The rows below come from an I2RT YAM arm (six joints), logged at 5 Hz.
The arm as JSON. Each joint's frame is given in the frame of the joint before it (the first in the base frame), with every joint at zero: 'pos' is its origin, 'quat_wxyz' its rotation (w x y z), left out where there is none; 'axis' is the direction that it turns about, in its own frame. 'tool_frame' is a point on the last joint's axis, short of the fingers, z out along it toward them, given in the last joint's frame.
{
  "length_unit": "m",
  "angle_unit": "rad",
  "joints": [
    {
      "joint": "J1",
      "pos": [
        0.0,
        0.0,
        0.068
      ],
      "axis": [
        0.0,
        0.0,
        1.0
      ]
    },
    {
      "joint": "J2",
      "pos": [
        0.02,
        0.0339,
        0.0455
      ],
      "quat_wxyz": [
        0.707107,
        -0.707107,
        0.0,
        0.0
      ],
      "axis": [
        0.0,
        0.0,
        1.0
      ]
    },
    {
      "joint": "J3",
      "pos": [
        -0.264,
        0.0,
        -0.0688
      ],
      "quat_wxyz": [
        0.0,
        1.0,
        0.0,
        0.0
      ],
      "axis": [
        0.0,
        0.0,
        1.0
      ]
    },
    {
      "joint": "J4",
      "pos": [
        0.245,
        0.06,
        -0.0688
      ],
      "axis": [
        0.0,
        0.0,
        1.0
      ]
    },
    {
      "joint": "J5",
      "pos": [
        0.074,
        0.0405,
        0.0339
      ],
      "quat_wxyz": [
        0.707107,
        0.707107,
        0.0,
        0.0
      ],
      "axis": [
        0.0,
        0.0,
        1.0
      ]
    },
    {
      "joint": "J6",
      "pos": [
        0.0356,
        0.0,
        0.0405
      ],
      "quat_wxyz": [
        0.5,
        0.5,
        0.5,
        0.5
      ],
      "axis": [
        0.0,
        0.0,
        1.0
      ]
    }
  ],
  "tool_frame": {
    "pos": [
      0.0,
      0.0,
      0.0
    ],
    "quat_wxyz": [
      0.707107,
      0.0,
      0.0,
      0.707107
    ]
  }
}
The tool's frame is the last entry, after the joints.
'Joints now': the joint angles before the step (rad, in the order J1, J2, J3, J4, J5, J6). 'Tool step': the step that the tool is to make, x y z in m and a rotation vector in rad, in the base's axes. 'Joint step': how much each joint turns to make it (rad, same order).
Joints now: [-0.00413 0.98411 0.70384 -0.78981 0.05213 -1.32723]
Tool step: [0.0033 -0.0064 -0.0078 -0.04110 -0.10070 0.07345]
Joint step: [-0.04039 -0.02672 -0.06609 0.14572 -0.02700 -0.11715]
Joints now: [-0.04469 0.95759 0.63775 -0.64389 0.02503 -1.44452]
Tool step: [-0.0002 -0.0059 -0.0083 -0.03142 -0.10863 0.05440]
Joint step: [-0.04000 -0.03974 -0.07787 0.14918 -0.03886 -0.08931]
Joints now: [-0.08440 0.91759 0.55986 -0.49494 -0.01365 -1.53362]
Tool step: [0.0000 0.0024 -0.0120 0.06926 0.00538 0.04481]
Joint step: [-0.00310 0.01303 -0.04074 0.04293 -0.08319 0.00858]
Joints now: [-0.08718 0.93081 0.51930 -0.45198 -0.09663 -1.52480]
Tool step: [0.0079 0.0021 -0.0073 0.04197 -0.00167 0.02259]
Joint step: [0.00680 0.05076 -0.01059 0.06131 -0.04216 0.01537]
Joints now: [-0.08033 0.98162 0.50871 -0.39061 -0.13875 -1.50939]
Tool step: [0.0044 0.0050 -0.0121 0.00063 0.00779 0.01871]
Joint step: [0.02869 0.04330 -0.02968 0.06622 0.00637 0.00776]
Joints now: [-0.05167 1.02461 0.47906 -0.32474 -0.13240 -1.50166]
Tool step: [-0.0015 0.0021 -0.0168 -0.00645 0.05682 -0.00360]
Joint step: [0.01378 0.04318 -0.03548 0.02317 0.01786 0.00805]
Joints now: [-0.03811 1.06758 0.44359 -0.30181 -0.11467 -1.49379]
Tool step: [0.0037 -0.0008 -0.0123 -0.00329 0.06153 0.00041]
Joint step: [-0.00285 0.07128 -0.00197 0.01122 0.00279 -0.00600]
